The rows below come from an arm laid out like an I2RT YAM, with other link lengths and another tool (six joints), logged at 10 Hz.
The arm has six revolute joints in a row. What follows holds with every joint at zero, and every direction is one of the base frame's.
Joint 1 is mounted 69.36 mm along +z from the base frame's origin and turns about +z.
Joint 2 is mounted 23.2 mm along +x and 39.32 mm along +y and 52.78 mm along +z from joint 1 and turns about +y.
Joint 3 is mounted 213.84 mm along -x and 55.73 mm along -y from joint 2 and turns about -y.
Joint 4 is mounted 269.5 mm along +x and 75.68 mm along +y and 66 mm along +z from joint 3 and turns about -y.
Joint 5 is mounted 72.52 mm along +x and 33.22 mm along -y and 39.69 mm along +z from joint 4 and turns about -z.
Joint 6 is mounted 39.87 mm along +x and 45.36 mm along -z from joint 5 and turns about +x.
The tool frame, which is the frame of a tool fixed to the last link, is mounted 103 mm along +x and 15 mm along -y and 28 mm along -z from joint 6; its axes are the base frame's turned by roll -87.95, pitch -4.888 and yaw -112.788 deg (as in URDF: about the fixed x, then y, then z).
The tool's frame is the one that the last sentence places.
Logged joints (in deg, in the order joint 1, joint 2, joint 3, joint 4, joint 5, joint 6), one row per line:
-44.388, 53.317, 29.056, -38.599, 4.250, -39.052
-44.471, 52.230, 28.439, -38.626, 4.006, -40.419
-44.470, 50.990, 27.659, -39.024, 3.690, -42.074
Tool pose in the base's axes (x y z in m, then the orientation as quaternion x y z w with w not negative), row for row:
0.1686, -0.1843, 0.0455, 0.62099, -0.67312, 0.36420, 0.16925
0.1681, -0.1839, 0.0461, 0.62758, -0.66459, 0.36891, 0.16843
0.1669, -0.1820, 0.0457, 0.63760, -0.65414, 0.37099, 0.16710
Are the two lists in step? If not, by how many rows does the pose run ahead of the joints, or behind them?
They are in step.
